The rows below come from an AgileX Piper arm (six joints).
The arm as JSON. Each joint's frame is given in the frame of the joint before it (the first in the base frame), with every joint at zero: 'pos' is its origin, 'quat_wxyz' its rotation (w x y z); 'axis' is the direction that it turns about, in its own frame. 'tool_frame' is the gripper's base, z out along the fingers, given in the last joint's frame.
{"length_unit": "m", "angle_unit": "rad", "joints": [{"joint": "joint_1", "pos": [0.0, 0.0, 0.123], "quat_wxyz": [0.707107, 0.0, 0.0, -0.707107], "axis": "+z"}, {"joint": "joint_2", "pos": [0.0, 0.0, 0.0], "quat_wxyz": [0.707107, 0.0, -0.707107, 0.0], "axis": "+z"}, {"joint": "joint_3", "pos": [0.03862, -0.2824, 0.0], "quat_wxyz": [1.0, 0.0, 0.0, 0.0], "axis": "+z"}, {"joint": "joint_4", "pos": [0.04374, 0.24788, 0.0], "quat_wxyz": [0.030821, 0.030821, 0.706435, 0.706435], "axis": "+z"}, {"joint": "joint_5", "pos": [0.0, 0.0, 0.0], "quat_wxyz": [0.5, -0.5, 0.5, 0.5], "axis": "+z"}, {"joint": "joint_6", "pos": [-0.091, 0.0, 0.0], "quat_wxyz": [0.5, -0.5, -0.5, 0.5], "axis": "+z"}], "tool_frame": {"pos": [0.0, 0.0, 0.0], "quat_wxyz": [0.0, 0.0, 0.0, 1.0]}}
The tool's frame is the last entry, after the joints.
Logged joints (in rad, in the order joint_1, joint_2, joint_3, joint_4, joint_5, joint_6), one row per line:
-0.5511, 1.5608, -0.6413, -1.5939, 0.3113, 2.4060
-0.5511, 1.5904, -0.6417, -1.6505, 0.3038, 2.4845
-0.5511, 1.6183, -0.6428, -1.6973, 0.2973, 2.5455
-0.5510, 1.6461, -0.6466, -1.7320, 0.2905, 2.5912
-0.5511, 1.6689, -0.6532, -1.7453, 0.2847, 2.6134
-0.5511, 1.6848, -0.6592, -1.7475, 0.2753, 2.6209
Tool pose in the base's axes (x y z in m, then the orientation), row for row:
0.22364, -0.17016, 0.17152, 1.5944, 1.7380, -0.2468
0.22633, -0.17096, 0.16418, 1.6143, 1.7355, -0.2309
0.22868, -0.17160, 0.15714, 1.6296, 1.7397, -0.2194
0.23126, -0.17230, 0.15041, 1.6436, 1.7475, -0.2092
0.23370, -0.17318, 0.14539, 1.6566, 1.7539, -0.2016
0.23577, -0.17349, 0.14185, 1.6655, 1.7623, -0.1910
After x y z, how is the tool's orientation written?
As a rotation vector, in radians.
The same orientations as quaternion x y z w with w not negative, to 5 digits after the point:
0.62310, 0.67922, -0.09645, 0.37564
0.62949, 0.67675, -0.09004, 0.37099
0.63373, 0.67654, -0.08532, 0.36524
0.63714, 0.67742, -0.08110, 0.35858
0.64033, 0.67794, -0.07793, 0.35256
0.64213, 0.67945, -0.07364, 0.34726

